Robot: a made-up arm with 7 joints. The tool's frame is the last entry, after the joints. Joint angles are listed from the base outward. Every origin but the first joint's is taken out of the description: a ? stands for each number. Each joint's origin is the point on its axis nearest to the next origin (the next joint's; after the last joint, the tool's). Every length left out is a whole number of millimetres.
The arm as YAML. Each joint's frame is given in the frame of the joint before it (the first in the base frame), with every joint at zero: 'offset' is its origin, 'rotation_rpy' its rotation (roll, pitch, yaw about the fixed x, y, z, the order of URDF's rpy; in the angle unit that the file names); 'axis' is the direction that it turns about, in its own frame. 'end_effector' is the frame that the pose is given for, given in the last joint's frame.
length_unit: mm
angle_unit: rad
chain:
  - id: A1
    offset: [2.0, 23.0, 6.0]
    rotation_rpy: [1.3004, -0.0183, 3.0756]
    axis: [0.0, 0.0, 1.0]
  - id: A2
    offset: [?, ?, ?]
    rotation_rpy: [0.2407, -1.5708, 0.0]
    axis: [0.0, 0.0, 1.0]
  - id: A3
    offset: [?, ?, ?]
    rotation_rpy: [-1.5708, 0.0, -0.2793]
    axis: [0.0, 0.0, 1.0]
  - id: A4
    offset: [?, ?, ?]
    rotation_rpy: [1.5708, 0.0, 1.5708]
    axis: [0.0, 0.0, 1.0]
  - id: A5
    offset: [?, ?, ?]
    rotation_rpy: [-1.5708, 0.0, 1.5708]
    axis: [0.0, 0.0, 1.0]
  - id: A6
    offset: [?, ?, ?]
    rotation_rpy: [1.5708, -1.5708, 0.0]
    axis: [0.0, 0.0, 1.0]
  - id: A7
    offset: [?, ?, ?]
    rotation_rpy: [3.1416, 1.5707, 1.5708]
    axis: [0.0, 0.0, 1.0]
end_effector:
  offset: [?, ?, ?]
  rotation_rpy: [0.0, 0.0, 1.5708]
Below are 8 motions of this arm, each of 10 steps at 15 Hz.
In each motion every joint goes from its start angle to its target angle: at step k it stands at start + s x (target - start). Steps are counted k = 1, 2, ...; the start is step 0. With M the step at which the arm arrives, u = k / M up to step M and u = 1 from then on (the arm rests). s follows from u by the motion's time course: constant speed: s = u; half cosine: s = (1 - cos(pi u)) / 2; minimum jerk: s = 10 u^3 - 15 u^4 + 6 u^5.
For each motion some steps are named. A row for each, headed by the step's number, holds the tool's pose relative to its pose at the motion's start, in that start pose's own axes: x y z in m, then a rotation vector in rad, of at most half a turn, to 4 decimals.
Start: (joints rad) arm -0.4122 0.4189 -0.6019 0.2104 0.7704 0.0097 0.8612
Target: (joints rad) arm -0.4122 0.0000 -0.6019 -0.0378 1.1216 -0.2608 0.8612
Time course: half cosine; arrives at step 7
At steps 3, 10:
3: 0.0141 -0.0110 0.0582 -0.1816 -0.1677 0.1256
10: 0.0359 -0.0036 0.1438 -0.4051 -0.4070 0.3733

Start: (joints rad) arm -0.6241 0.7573 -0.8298 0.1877 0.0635 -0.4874 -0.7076
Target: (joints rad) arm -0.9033 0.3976 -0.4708 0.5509 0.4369 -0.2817 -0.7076
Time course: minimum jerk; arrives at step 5
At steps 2, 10:
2: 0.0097 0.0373 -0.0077 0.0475 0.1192 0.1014
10: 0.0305 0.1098 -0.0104 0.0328 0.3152 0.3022

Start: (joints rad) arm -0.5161 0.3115 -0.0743 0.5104 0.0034 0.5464 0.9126
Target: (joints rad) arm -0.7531 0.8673 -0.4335 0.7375 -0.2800 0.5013 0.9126
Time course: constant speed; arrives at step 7
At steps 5, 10:
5: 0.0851 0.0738 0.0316 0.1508 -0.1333 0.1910
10: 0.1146 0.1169 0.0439 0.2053 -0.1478 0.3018

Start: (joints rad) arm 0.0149 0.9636 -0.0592 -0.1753 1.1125 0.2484 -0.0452
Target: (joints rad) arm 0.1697 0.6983 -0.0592 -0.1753 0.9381 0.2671 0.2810
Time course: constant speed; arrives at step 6
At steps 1, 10:
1: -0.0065 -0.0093 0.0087 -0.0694 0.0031 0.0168
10: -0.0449 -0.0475 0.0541 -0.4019 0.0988 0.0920

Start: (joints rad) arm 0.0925 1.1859 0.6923 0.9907 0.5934 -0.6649 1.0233
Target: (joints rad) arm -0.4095 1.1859 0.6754 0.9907 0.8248 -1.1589 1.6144
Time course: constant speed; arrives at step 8
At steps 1, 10:
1: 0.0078 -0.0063 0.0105 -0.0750 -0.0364 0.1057
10: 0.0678 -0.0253 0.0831 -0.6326 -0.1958 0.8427

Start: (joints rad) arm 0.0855 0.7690 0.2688 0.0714 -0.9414 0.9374 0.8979
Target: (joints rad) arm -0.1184 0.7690 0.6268 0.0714 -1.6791 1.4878 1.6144
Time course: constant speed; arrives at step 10
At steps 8, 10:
8: -0.0358 0.0120 0.0487 -0.0635 0.2490 -0.0397
10: -0.0470 0.0191 0.0586 -0.0461 0.2394 -0.0754

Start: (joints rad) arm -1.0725 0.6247 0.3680 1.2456 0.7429 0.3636 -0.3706
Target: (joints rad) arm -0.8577 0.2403 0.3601 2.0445 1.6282 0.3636 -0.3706
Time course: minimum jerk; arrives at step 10
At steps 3, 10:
3: 0.0134 -0.0393 -0.0211 0.1475 0.1551 -0.1050
10: -0.0185 -0.2342 -0.1393 1.0745 0.5881 -0.8184

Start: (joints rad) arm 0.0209 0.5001 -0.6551 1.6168 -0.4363 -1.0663 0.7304
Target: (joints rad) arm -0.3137 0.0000 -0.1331 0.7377 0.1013 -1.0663 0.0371
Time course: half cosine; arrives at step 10
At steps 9, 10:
9: 0.0057 -0.1374 0.2705 -0.8514 -1.0413 -0.5958
10: 0.0051 -0.1365 0.2772 -0.8561 -1.0759 -0.5955

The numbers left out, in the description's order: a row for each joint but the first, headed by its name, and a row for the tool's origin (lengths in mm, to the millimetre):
A2: 2.0 -9.0 0.0
A3: -56.0 -231.0 0.0
A4: 1.0 -14.0 0.0
A5: -127.0 -7.0 0.0
A6: 0.0 0.0 0.0
A7: 49.0 0.0 0.0
tool: 0.0 0.0 0.0

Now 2 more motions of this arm.
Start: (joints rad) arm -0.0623 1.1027 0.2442 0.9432 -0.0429 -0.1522 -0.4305
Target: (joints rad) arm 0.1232 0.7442 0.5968 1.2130 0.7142 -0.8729 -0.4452
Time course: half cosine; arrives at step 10
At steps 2, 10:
2: -0.0002 -0.0103 -0.0088 0.0412 -0.0056 -0.0203
10: -0.0329 -0.1385 -0.0879 0.2782 -0.1205 -0.4674

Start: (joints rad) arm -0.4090 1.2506 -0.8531 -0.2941 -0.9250 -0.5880 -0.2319
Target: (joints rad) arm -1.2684 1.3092 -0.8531 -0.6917 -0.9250 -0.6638 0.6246
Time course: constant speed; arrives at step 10
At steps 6, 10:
6: 0.0649 0.0065 0.1095 0.2306 -0.5268 0.1652
10: 0.0777 -0.0202 0.1782 0.2546 -0.8802 0.1987

